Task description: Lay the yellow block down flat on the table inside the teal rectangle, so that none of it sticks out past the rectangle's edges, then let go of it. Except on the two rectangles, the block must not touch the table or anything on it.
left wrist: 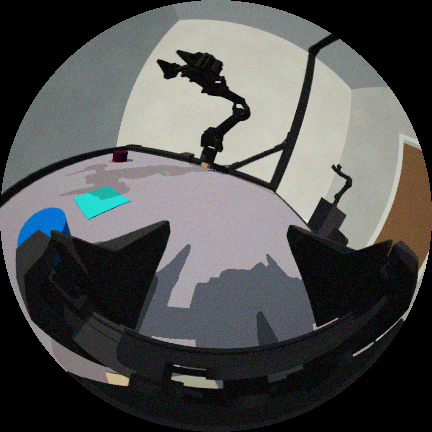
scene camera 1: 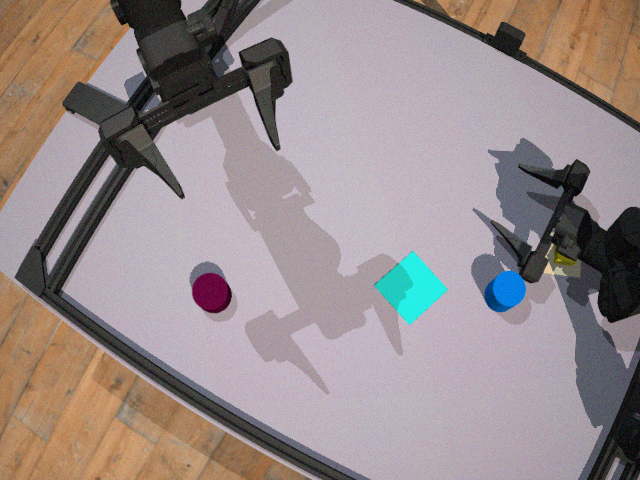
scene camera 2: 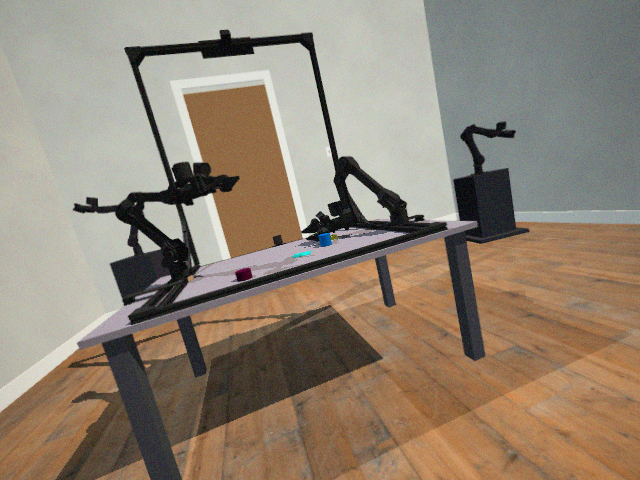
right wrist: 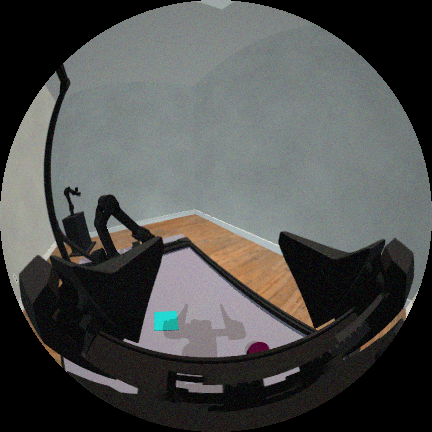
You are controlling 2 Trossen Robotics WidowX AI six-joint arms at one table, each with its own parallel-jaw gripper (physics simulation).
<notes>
My left gripper (scene camera 1: pixel 505 193) is open and touches a blue cylinder (scene camera 1: pixel 508 289). My right gripper (scene camera 1: pixel 229 172) is open, with nothing in its grasp. The table carries a maroon cylinder (scene camera 1: pixel 210 291). I also see a teal rectangle (left wrist: pixel 92 203).
The blue cylinder shows as well in the left wrist view (left wrist: pixel 49 218). My left gripper shows as well in the left wrist view (left wrist: pixel 230 228). My right gripper also shows in the left wrist view (left wrist: pixel 165 55), in scene camera 2 (scene camera 2: pixel 231 177) and in the right wrist view (right wrist: pixel 222 240). The right wrist view does not show the blue cylinder, which is hidden by my right gripper.
</notes>
